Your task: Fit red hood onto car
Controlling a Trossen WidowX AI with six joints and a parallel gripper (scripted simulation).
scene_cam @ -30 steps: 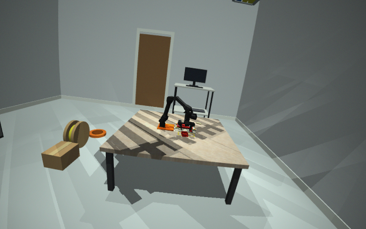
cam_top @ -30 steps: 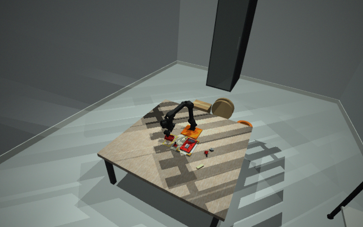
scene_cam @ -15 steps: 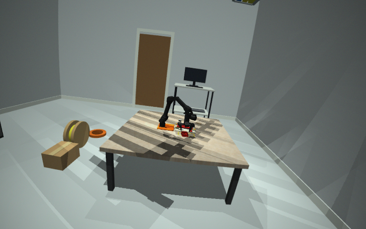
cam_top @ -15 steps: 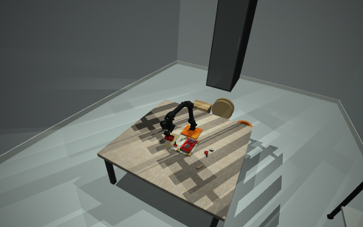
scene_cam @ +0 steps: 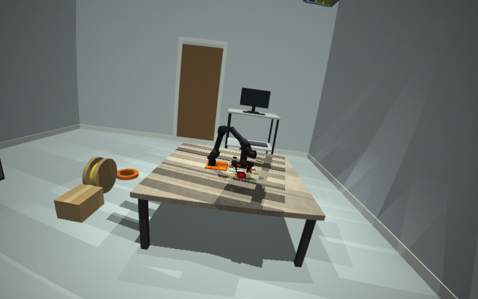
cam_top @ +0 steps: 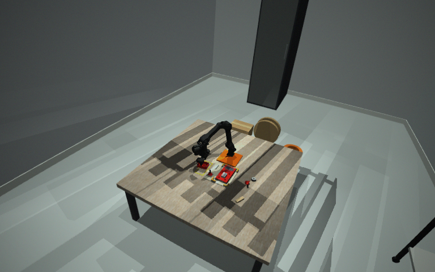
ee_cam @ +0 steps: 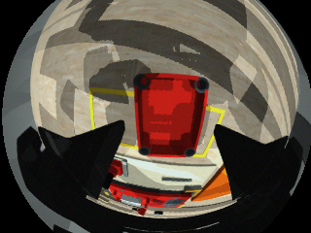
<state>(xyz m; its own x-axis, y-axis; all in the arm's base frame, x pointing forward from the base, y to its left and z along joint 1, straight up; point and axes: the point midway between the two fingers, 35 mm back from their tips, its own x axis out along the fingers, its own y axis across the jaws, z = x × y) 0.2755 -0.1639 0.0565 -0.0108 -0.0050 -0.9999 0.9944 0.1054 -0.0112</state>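
Right now my gripper tip is 3 cm above the red hood. From my gripper tip the other things lie so: tan block 44 cm to the left, 22 cm ahead, 3 cm below.
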